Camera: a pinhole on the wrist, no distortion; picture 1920 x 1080 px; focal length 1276.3 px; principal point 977.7 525.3 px. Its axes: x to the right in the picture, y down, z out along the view. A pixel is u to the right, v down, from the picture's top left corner.
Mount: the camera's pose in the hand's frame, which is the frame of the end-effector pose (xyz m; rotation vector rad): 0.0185 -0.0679 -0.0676 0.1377 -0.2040 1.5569
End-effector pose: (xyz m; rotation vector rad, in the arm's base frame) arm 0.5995 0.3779 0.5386 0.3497 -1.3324 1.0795
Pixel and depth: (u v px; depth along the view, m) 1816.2 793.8 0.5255
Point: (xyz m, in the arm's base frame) 0.1799 0.0222 0.5201
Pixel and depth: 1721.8 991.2 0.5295
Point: 0.2233 -0.0256 0.4566
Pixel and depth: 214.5 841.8 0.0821
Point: 0.7044 0.3075 0.5816
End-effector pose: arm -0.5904 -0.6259 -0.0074 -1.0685 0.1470 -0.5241
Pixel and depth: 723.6 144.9 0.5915
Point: -0.3711 -0.4320 0.5235
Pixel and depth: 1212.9 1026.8 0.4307
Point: -0.6331 -0.2870 0.2163
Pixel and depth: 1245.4 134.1 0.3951
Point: -0.3852 -0.4407 0.2379
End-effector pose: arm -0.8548 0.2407 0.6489 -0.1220 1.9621 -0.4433
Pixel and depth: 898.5 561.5 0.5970
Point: -0.4167 -0.0953 0.5709
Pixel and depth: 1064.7 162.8 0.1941
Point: -0.7798 0.1000 0.5821
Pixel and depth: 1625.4 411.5 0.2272
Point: -0.7063 0.1829 0.5605
